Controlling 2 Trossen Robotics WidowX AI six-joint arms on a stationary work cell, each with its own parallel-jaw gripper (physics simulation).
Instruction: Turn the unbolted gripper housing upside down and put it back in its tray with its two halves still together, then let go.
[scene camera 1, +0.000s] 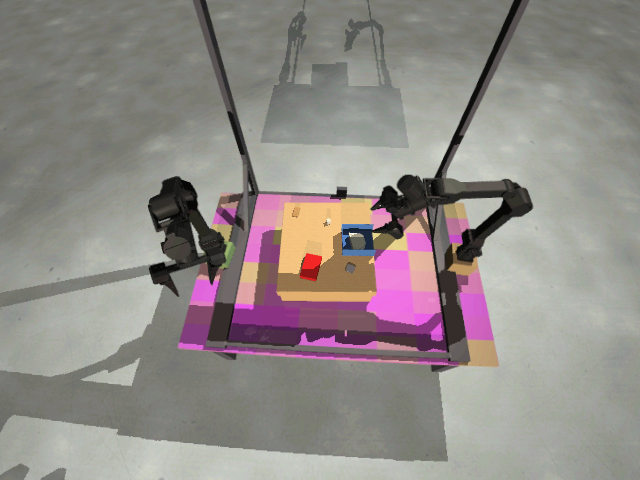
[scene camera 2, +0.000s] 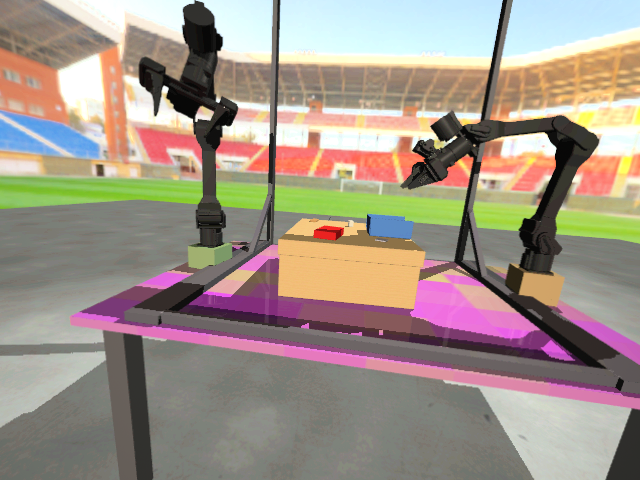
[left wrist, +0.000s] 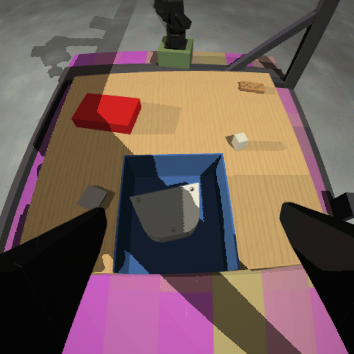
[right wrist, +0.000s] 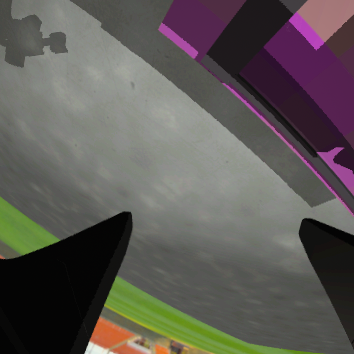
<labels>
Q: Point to a black frame post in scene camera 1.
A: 512, 21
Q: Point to a tray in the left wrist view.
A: At 211, 247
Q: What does my left gripper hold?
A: Nothing.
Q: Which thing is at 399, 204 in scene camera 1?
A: My left gripper.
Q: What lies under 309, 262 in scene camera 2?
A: A wooden block.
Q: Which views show my left gripper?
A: Scene camera 1, scene camera 2 and the left wrist view only.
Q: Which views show my right gripper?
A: Scene camera 1, scene camera 2 and the right wrist view only.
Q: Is my right gripper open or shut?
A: Open.
</labels>
